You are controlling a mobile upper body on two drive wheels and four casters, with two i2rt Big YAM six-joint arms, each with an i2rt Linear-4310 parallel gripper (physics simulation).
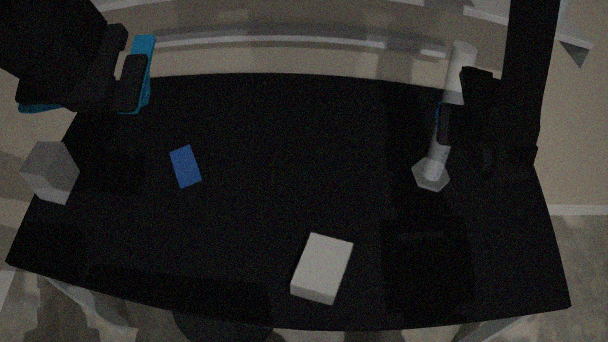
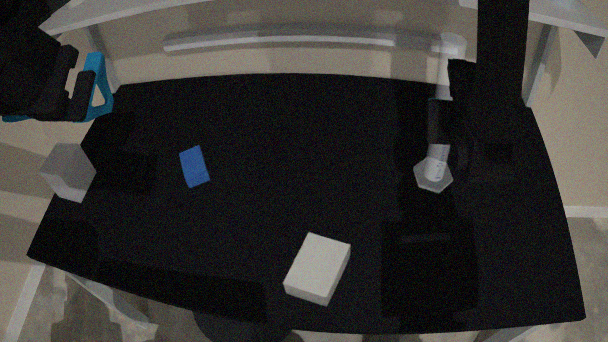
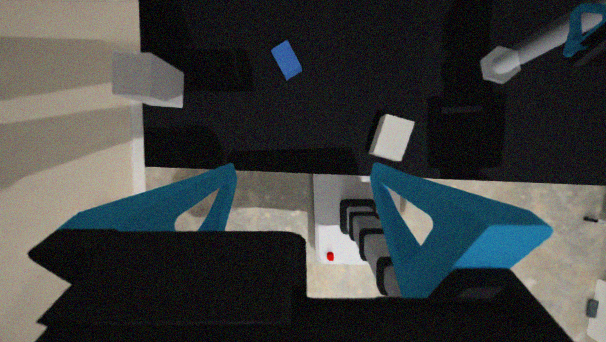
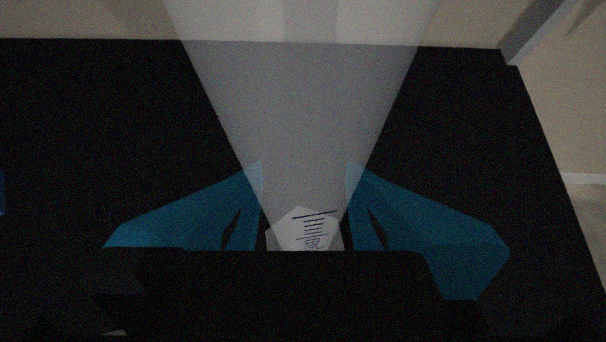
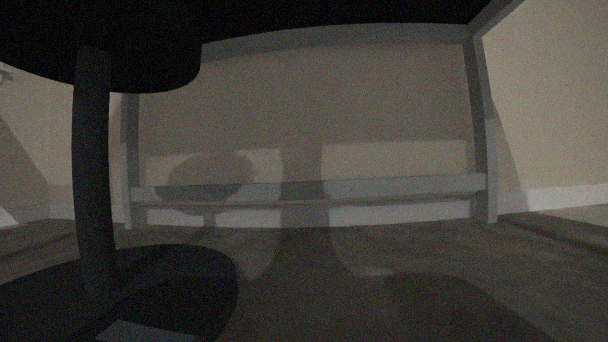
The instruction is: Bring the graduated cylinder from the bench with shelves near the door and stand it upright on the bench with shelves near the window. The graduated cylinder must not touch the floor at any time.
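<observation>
The clear graduated cylinder is held roughly upright, its hexagonal foot down. My right gripper is shut on its tube. The foot appears over the right part of the black bench top; I cannot tell whether it touches the top. My left gripper is open and empty, above the bench's left end. The window does not show.
A blue box and a white box lie on the bench. A grey block is at its left end. A shelf edge shows behind. A stool stands under the front.
</observation>
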